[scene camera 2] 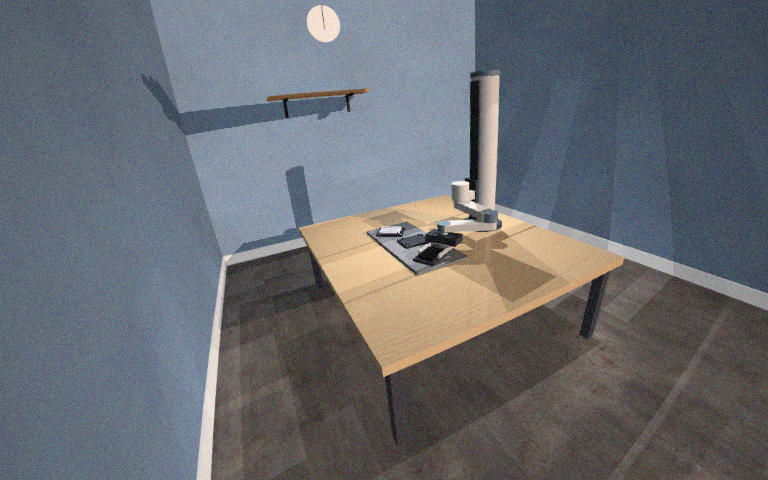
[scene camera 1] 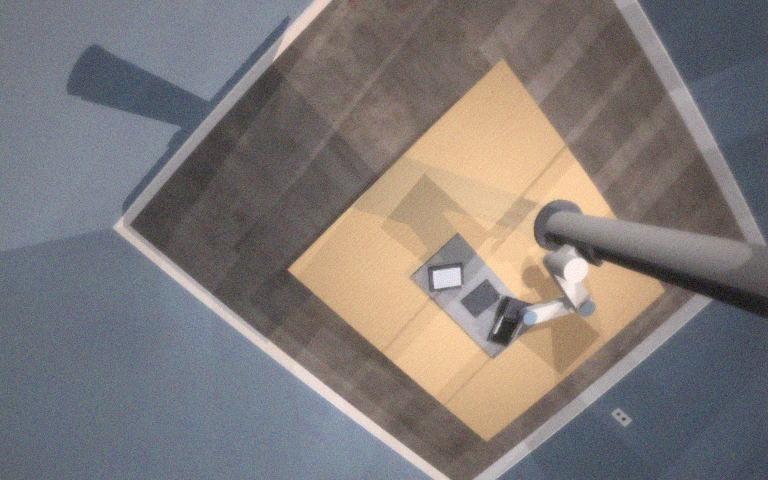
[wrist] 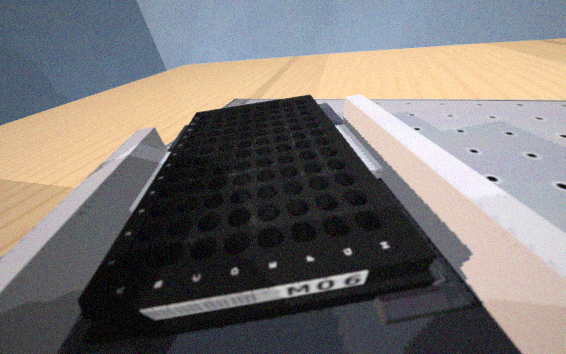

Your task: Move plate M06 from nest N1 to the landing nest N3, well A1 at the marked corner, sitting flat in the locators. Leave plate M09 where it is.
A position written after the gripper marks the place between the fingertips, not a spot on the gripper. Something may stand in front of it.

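Note:
You can see the gripper [wrist: 254,128] here, and there's a black plate [wrist: 262,210] too.

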